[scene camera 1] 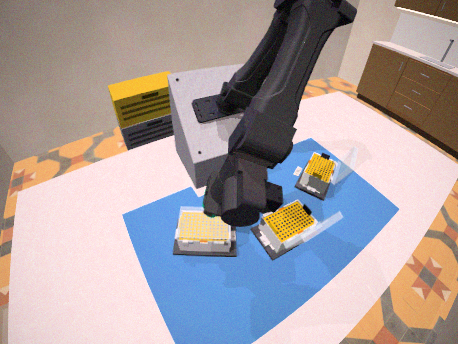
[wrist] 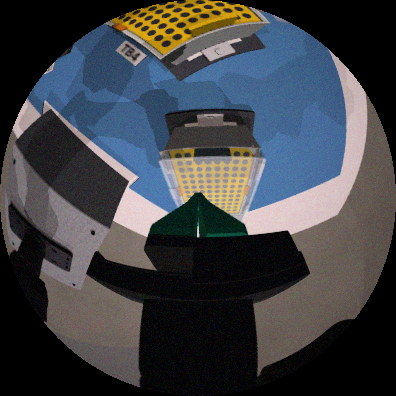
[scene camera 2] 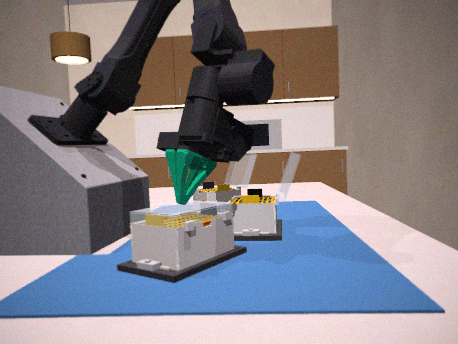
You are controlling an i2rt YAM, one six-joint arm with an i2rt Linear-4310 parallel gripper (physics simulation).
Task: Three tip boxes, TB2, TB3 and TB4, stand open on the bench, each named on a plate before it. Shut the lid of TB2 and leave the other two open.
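Pixels of known places: gripper, fingertip midpoint: (scene camera 1: 209, 216) (wrist: 197, 197) (scene camera 2: 180, 204); arm's base, origin of the base link: (scene camera 1: 225, 105) (wrist: 36, 239) (scene camera 2: 71, 133).
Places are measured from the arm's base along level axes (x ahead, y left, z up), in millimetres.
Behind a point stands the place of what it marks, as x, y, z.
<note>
The nearest box in the scene camera 2 view (scene camera 1: 205, 242) @(302, -214, -147) (scene camera 2: 200, 245) @(294, -233, -170) (wrist: 210, 175) @(283, -161, -123) has its clear lid down flat over the yellow tip rack; its nameplate does not show, but the other two make it TB2. TB4 (scene camera 1: 290, 222) (scene camera 2: 255, 217) (wrist: 185, 22), in the middle, has its clear lid (scene camera 1: 317, 226) @(426, -20, -54) (scene camera 2: 290, 175) @(420, -65, -93) standing open, leaning back. TB3 (scene camera 1: 320, 170) (scene camera 2: 215, 194), farthest, has its lid (scene camera 1: 345, 167) @(311, 252, -102) (scene camera 2: 242, 170) @(312, 253, -98) open too. My gripper (scene camera 2: 180, 202) @(257, -179, -122) (wrist: 197, 197) @(257, -179, -122) is shut and empty, its green tips just above TB2's lid; contact cannot be told.
The boxes stand on a blue mat (scene camera 1: 225, 300) @(429, -231, -199) (scene camera 2: 300, 290) @(417, -315, -200) (wrist: 300, 150) @(406, -244, -200). The grey arm pedestal (scene camera 1: 200, 135) @(49, -106, -48) (scene camera 2: 117, 215) @(103, -46, -157) (wrist: 90, 175) @(102, -74, -159) stands beside the mat. The TB4 nameplate (wrist: 131, 52) @(285, -6, -198) lies before its box. TB4's raised lid stands at the side away from the pedestal.
</note>
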